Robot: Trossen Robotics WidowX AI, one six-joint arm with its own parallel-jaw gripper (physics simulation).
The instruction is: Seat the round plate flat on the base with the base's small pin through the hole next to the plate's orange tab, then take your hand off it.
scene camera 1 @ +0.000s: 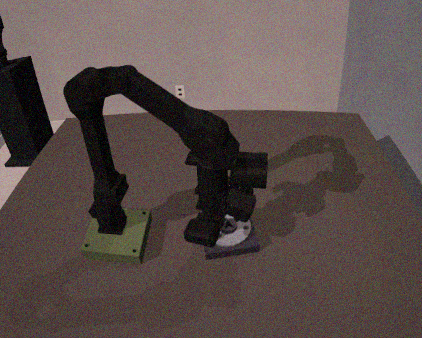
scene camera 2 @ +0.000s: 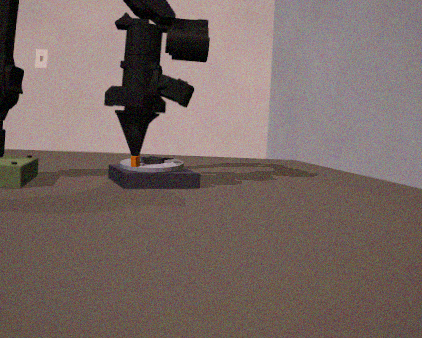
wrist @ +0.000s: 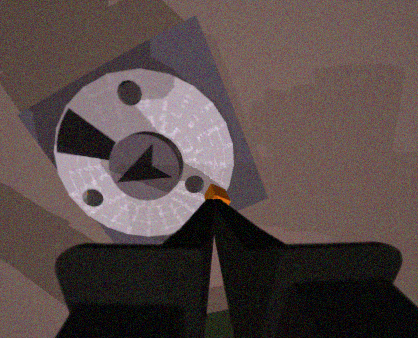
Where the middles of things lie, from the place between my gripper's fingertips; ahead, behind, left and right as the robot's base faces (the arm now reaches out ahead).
My gripper is now 30 mm to the right of the round plate (wrist: 97, 118), 30 mm short of it and 10 mm above it. The rest, counted from my hand: central hub (wrist: 146, 166) 30 mm to the left, 30 mm ahead, 20 mm below.
